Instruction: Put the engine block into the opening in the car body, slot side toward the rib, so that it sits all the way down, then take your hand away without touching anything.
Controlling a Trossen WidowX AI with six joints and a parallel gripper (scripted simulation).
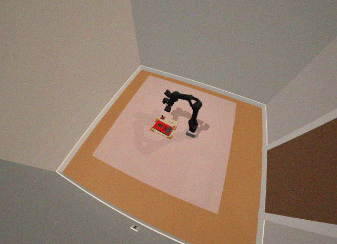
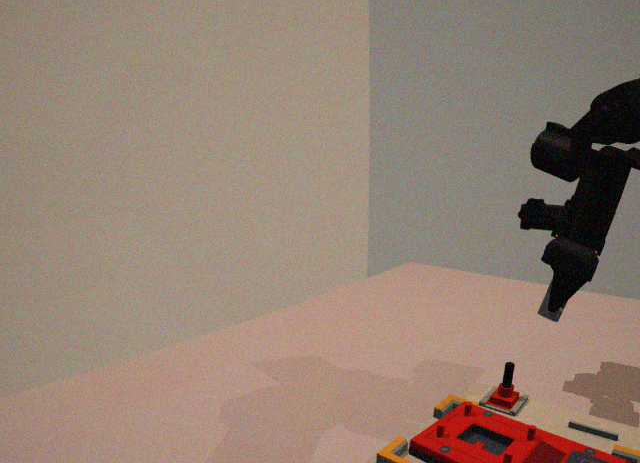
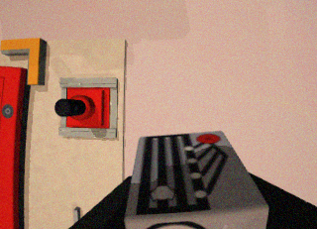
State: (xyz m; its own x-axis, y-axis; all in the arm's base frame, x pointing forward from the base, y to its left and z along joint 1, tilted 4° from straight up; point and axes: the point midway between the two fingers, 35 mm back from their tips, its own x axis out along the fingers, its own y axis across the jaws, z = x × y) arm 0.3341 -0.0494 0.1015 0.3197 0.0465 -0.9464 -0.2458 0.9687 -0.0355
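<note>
Right now the black upright peg is 2 cm ahead of my gripper tip, 8 cm to the left of it and 9 cm below it. Round my gripper tip: grey engine block (1 cm behind, 1 cm above).
</note>
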